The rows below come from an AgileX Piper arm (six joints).
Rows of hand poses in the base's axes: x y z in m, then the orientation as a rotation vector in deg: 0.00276, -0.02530, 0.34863, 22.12, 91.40, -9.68; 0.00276, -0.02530, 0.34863, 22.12, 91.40, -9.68; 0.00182, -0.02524, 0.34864, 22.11, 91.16, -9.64; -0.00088, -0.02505, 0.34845, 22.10, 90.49, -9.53; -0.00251, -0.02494, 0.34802, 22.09, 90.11, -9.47; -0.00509, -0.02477, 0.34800, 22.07, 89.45, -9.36; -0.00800, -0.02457, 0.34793, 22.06, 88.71, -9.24; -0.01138, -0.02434, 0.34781, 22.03, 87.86, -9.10; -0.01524, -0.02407, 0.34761, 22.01, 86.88, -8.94; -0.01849, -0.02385, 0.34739, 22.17, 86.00, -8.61; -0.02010, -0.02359, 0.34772, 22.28, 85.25, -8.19; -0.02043, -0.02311, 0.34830, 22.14, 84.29, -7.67; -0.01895, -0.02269, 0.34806, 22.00, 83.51, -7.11; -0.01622, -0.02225, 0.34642, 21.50, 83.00, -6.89; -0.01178, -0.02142, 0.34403, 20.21, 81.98, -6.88; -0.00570, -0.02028, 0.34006, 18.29, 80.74, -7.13; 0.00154, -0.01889, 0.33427, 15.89, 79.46, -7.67; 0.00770, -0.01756, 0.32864, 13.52, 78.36, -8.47; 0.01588, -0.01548, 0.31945, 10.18, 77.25, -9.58; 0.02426, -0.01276, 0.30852, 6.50, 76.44, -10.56
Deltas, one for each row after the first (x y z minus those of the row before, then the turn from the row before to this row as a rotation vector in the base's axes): 0.00000, 0.00000, 0.00000, 0.00, 0.00, 0.00; -0.00094, 0.00006, 0.00001, -0.02, -0.24, 0.00; -0.00270, 0.00019, -0.00019, -0.04, -0.67, 0.00; -0.00163, 0.00011, -0.00043, -0.03, -0.38, 0.00; -0.00258, 0.00017, -0.00002, -0.05, -0.66, 0.00; -0.00291, 0.00020, -0.00007, -0.05, -0.74, -0.01; -0.00338, 0.00023, -0.00012, -0.06, -0.86, 0.01; -0.00386, 0.00027, -0.00020, -0.06, -0.99, 0.00; -0.00325, 0.00022, -0.00022, 0.17, -0.92, 0.00; -0.00161, 0.00026, 0.00033, 0.22, -0.81, 0.11; -0.00033, 0.00048, 0.00058, 0.08, -1.04, 0.30; 0.00148, 0.00042, -0.00024, 0.13, -0.87, 0.35; 0.00273, 0.00044, -0.00164, -0.28, -0.55, 0.38; 0.00444, 0.00083, -0.00239, -1.01, -1.04, 0.66; 0.00608, 0.00114, -0.00397, -1.63, -1.21, 0.84; 0.00724, 0.00139, -0.00579, -2.15, -1.20, 0.92; 0.00616, 0.00133, -0.00563, -2.27, -0.96, 0.74; 0.00818, 0.00208, -0.00919, -3.15, -0.88, 1.09; 0.00838, 0.00272, -0.01093, -3.30, -0.54, 1.39
